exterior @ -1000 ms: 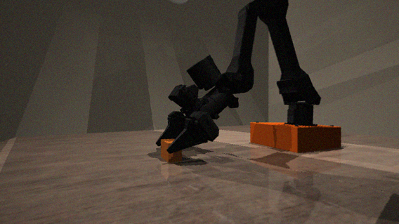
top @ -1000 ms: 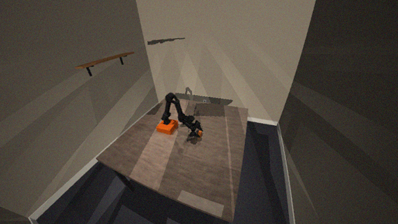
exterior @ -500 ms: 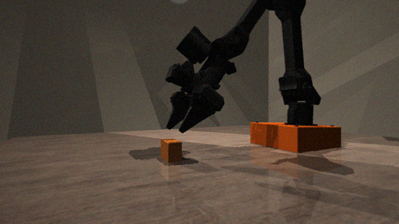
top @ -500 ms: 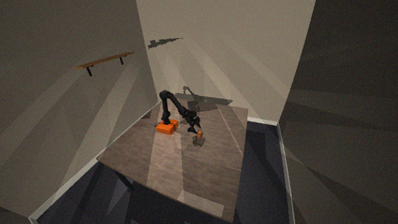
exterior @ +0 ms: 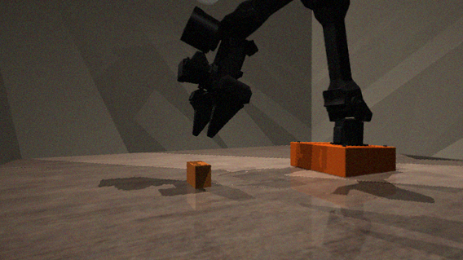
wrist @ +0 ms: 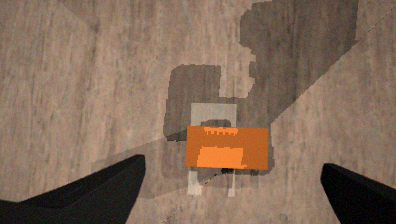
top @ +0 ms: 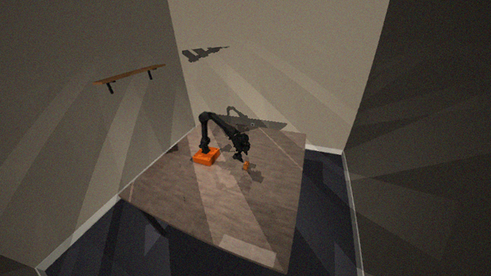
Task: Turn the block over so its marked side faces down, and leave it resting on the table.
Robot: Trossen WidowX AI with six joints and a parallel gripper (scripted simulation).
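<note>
The orange block is 70 mm below my gripper tip.
</note>
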